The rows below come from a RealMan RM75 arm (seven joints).
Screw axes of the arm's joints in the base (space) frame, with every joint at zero. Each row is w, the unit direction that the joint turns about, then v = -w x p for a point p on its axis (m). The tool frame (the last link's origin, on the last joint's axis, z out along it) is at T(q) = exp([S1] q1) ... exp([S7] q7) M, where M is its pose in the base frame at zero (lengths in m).
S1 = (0, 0, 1, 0, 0, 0)
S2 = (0, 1, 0, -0.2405, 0, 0)
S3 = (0, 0, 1, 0, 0, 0)
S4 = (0, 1, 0, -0.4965, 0, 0)
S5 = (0, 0, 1, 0, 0, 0)
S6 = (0, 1, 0, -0.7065, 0, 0)
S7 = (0, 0, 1, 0, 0, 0)
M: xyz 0 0 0.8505 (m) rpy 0 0 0 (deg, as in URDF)
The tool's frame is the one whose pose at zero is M.
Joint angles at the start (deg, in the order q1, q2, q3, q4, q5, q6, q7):
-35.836 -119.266 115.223 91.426 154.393 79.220 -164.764
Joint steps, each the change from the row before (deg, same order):
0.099 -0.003 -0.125 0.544 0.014 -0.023 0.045
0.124 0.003 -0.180 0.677 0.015 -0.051 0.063
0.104 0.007 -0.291 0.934 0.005 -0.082 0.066
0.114 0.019 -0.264 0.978 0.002 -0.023 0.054
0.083 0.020 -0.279 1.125 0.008 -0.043 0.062
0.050 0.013 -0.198 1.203 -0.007 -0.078 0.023
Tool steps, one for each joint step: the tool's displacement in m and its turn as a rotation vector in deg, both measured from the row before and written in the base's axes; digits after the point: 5 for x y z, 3 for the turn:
0.00197 -0.00018 0.00105 0.147 -0.389 -0.324
0.00247 -0.00011 0.00142 0.211 -0.506 -0.407
0.00377 0.00006 0.00213 0.329 -0.740 -0.592
0.00370 -0.00017 0.00224 0.307 -0.699 -0.592
0.00451 -0.00023 0.00256 0.351 -0.798 -0.753
0.00509 -0.00061 0.00244 0.321 -0.855 -0.869

